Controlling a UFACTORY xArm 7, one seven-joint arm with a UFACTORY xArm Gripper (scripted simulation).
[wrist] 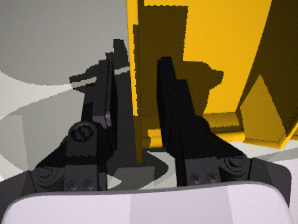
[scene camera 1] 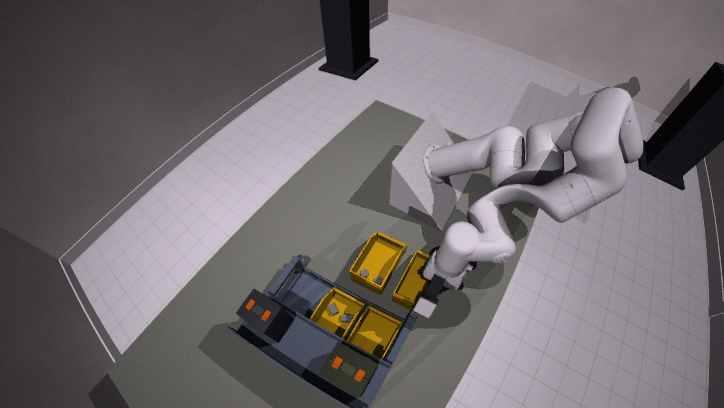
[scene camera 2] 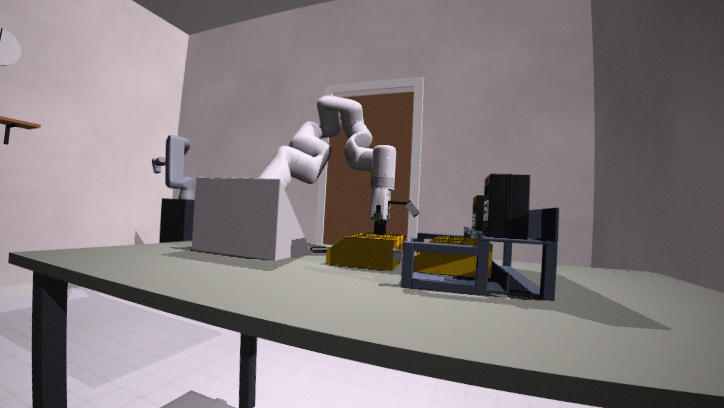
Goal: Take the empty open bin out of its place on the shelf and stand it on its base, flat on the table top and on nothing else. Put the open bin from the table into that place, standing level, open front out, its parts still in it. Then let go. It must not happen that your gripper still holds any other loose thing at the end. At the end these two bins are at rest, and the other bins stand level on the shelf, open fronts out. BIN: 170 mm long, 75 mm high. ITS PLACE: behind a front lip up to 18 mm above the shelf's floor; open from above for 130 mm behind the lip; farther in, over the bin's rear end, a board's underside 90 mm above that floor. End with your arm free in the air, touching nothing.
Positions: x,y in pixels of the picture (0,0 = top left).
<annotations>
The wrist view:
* my gripper: 136,78
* yellow bin: 233,64
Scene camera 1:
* my gripper: 436,287
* yellow bin: 414,283
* yellow bin: 378,255
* yellow bin: 322,315
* yellow bin: 374,333
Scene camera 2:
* my gripper: 379,242
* yellow bin: 361,251
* yellow bin: 447,264
</annotations>
